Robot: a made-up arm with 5 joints. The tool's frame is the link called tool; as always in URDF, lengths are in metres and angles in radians.
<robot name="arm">
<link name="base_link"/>
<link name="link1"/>
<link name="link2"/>
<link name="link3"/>
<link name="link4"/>
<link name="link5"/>
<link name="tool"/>
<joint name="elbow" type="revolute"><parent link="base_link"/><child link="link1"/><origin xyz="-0.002 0.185 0.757"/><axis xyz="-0.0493 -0.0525 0.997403"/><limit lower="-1.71" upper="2.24" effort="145" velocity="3"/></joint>
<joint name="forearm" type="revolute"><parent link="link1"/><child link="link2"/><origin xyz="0.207 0.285 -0.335"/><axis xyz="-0.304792 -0.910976 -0.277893"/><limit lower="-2.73" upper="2.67" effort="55" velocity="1.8"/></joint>
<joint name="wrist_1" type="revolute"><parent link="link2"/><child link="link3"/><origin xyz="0.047 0.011 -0.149"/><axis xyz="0 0 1"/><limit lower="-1.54" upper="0.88" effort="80" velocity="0.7"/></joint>
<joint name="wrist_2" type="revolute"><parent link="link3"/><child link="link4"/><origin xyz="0.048 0.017 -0.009"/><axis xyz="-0.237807 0.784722 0.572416"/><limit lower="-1.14" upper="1.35" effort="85" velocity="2.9"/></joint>
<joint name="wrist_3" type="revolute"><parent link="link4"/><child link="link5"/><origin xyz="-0.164 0.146 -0.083"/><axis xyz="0.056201 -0.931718 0.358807"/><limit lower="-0.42" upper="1.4" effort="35" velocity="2.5"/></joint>
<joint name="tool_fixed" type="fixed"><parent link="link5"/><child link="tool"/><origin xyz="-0.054 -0.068 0.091" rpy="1.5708 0 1.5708"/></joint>
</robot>
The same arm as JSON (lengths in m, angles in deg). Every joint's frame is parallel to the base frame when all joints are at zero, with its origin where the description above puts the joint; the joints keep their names.
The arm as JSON. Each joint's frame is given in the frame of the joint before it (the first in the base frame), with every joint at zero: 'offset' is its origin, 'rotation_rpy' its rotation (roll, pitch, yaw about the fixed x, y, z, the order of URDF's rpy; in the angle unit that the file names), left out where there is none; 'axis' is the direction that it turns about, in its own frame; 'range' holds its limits. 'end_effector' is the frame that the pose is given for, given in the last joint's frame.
{"length_unit": "m", "angle_unit": "deg", "chain": [
  {"id": "elbow", "offset": [-0.002, 0.185, 0.757], "axis": [-0.0493, -0.0525, 0.997403], "range": [-97.98, 128.34]},
  {"id": "forearm", "offset": [0.207, 0.285, -0.335], "axis": [-0.304792, -0.910976, -0.277893], "range": [-156.42, 152.98]},
  {"id": "wrist_1", "offset": [0.047, 0.011, -0.149], "axis": [0.0, 0.0, 1.0], "range": [-88.24, 50.42]},
  {"id": "wrist_2", "offset": [0.048, 0.017, -0.009], "axis": [-0.237807, 0.784722, 0.572416], "range": [-65.32, 77.35]},
  {"id": "wrist_3", "offset": [-0.164, 0.146, -0.083], "axis": [0.056201, -0.931718, 0.358807], "range": [-24.06, 80.21]}
], "end_effector": {"offset": [-0.054, -0.068, 0.091], "rotation_rpy": [90.0, 0.0, 90.0]}}

